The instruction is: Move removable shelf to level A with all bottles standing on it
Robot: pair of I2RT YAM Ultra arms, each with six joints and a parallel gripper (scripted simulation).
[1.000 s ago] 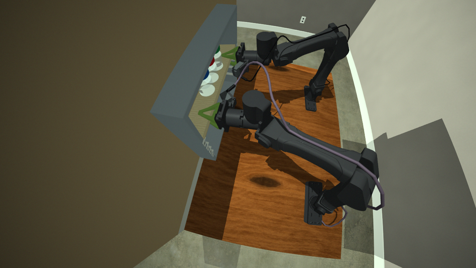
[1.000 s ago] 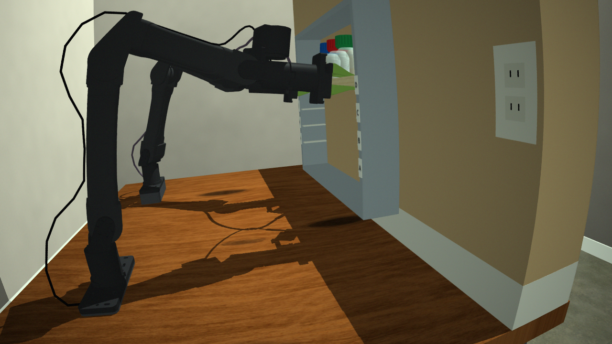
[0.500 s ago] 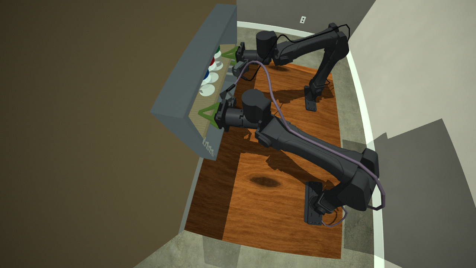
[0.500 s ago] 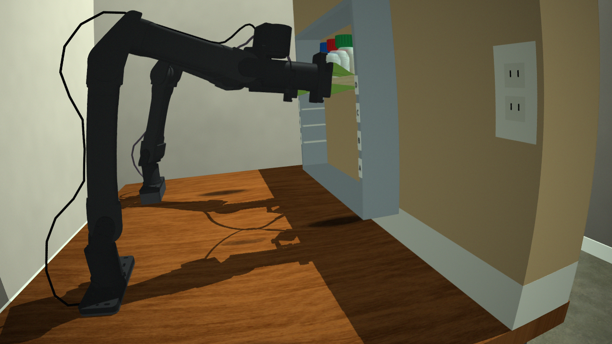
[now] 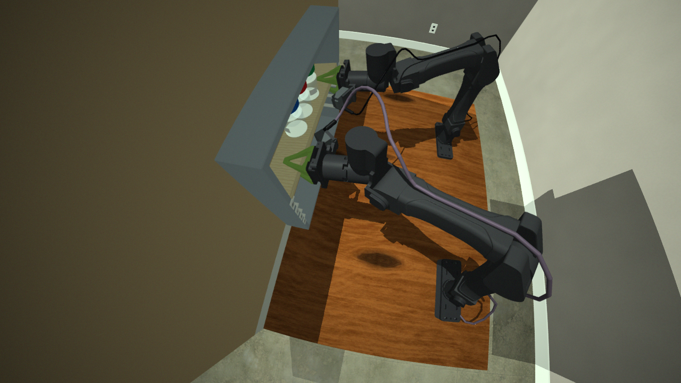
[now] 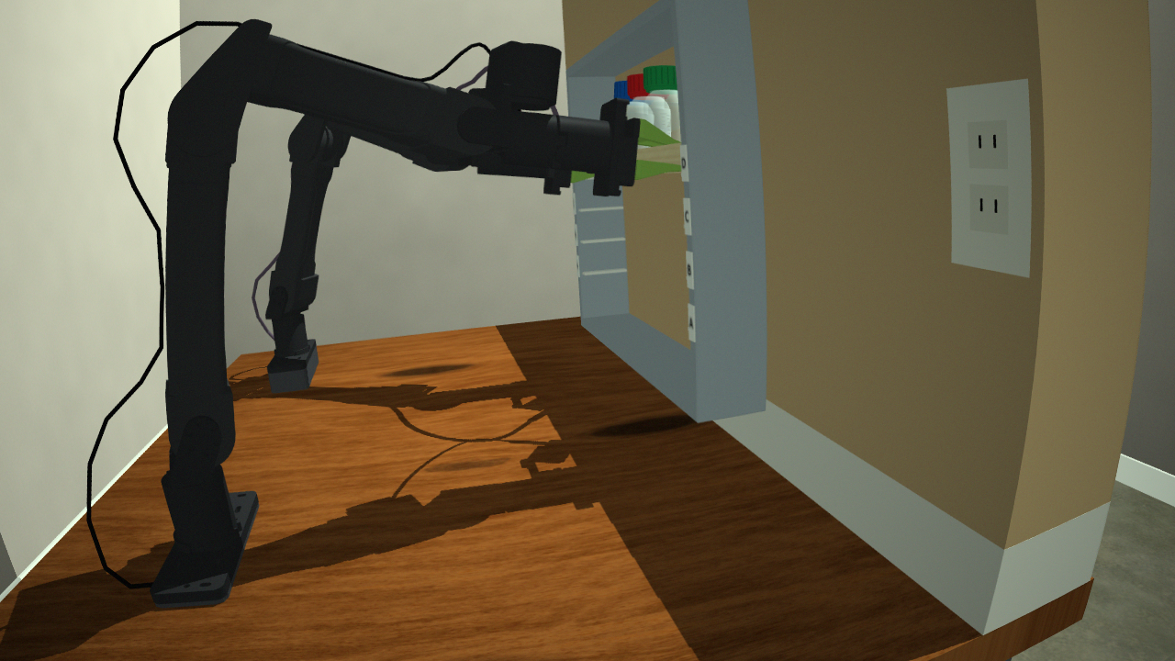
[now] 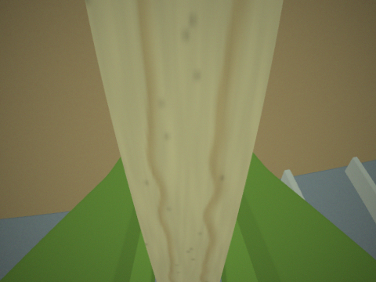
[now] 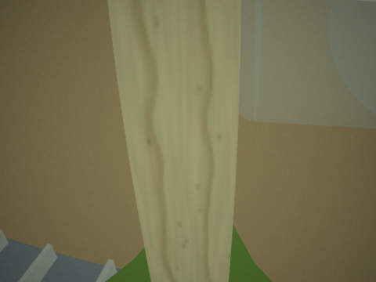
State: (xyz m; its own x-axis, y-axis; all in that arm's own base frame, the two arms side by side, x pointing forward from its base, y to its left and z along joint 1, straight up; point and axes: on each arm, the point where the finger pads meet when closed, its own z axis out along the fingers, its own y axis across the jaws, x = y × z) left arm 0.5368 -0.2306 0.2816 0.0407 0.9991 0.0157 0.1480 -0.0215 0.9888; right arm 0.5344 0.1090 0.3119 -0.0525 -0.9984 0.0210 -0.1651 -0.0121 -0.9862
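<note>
My left hand is 90 mm to the left of the blue-capped bottle, 60 mm below it and 10 mm short of it. Round my left hand: red-capped bottle 150 mm to the right, 60 mm above, 10 mm ahead; then wooden shelf 150 mm to the right; then grey wall rack 150 mm to the right, 50 mm below.
The green-capped bottle lies 1 cm ahead of my right hand, 8 cm to the left of it and 6 cm above it. From my right hand the other things lie so: red-capped bottle (2 cm ahead, 14 cm to the left, 6 cm above); wooden shelf (1 cm ahead, 15 cm to the left); grey wall rack (1 cm ahead, 15 cm to the left, 4 cm below).
</note>
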